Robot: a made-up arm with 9 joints. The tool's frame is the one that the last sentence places. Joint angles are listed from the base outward.
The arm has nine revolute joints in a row. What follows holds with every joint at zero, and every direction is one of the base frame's. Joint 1 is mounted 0.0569 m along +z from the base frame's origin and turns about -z. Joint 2 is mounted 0.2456 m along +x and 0.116 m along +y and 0.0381 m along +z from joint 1 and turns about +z. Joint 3 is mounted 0.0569 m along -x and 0.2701 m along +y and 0.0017 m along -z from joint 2 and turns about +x. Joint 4 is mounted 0.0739 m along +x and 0.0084 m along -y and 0.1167 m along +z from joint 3 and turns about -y. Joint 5 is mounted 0.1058 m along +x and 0.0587 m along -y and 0.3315 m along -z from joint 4 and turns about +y. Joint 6 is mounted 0.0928 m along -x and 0.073 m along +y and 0.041 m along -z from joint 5 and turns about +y. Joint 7 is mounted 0.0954 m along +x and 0.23 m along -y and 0.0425 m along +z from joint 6 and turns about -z. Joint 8 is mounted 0.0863 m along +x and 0.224 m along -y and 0.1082 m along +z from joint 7 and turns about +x. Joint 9 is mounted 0.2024 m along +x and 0.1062 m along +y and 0.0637 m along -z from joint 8 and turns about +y. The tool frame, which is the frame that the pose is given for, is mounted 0.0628 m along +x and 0.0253 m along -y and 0.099 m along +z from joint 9; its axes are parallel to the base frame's.
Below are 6 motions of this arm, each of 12 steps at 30 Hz.
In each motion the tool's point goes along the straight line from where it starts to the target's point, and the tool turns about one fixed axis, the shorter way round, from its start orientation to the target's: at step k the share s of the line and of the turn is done. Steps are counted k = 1, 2, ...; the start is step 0. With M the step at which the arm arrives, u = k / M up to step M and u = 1 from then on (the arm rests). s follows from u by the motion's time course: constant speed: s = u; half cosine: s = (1 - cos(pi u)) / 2; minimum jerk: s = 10 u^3 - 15 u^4 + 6 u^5.
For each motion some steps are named. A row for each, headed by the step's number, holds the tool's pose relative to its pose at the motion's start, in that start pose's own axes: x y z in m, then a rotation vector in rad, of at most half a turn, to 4 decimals.
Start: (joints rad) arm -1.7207 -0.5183 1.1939 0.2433 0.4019 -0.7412 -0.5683 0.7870 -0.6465
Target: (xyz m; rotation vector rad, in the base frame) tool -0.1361 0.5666 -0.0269 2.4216 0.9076 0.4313
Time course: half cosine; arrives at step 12
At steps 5, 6, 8, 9, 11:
5: -0.0431 0.0000 -0.0385 0.1357 0.0510 -0.2087
6: -0.0582 0.0001 -0.0519 0.1831 0.0689 -0.2816
8: -0.0872 0.0001 -0.0778 0.2747 0.1033 -0.4224
9: -0.0993 0.0001 -0.0886 0.3126 0.1175 -0.4807
11: -0.1143 0.0001 -0.1020 0.3600 0.1354 -0.5536

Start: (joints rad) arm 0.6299 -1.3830 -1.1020 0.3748 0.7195 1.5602 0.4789 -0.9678 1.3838
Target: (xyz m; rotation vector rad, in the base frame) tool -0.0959 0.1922 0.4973 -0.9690 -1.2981 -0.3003
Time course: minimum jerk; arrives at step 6
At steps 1, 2, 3, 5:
1: 0.0033 0.0030 0.0002 -0.0043 0.0058 0.0002
2: 0.0194 0.0175 0.0011 -0.0253 0.0344 0.0009
3: 0.0461 0.0417 0.0027 -0.0602 0.0818 0.0022
5: 0.0890 0.0805 0.0053 -0.1161 0.1579 0.0042

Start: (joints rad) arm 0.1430 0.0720 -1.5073 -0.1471 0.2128 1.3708 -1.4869 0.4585 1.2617
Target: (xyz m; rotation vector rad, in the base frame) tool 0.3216 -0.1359 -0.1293 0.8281 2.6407 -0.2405
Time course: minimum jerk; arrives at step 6
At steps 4, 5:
4: -0.0233 0.0146 0.0277 0.0027 -0.0730 -0.0603
5: -0.0285 0.0178 0.0338 0.0033 -0.0891 -0.0737

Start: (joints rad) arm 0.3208 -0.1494 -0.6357 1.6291 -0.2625 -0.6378 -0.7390 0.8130 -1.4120
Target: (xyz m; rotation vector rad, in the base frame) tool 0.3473 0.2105 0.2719 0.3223 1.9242 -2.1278
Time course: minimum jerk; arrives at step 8
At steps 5, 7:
5: -0.0030 0.0807 0.0049 0.0228 0.0089 0.3036
7: -0.0041 0.1096 0.0067 0.0309 0.0121 0.4121

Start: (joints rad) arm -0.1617 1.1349 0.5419 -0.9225 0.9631 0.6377 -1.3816 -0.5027 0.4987
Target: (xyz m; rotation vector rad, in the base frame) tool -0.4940 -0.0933 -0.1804 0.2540 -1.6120 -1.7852
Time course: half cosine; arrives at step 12
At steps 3, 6, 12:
3: 0.0055 -0.0116 0.0036 -0.0316 0.0355 -0.0328
6: 0.0189 -0.0396 0.0122 -0.1077 0.1212 -0.1119
12: 0.0377 -0.0792 0.0244 -0.2155 0.2424 -0.2239

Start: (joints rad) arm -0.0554 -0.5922 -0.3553 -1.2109 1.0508 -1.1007 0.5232 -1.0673 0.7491
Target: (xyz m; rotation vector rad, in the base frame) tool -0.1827 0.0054 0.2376 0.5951 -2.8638 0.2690
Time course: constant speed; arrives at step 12
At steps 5, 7, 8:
5: -0.0229 0.0275 -0.1365 -0.2610 0.2148 0.1195
7: -0.0321 0.0385 -0.1911 -0.3654 0.3007 0.1673
8: -0.0367 0.0440 -0.2185 -0.4176 0.3436 0.1911

